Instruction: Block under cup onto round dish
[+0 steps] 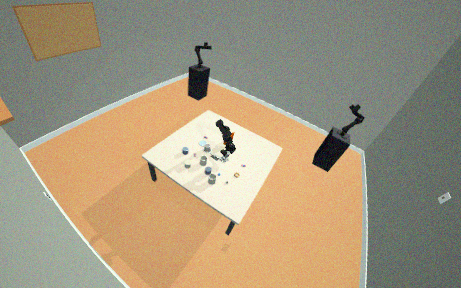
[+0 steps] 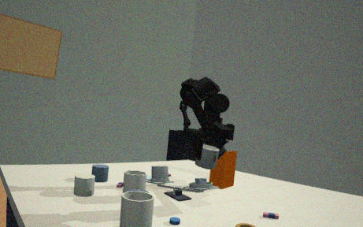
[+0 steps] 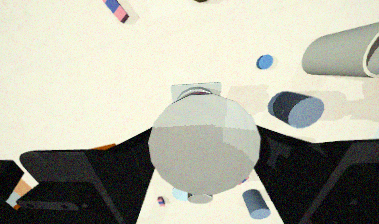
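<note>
The pale blue round dish lies 11 cm behind my gripper tip, 39 cm to the right of it and 17 cm below it. Also, from my gripper tip: blue disc: 17 cm ahead, 4 cm to the left, 16 cm below; small balance: 2 cm behind, 14 cm to the right, 13 cm below.
</note>
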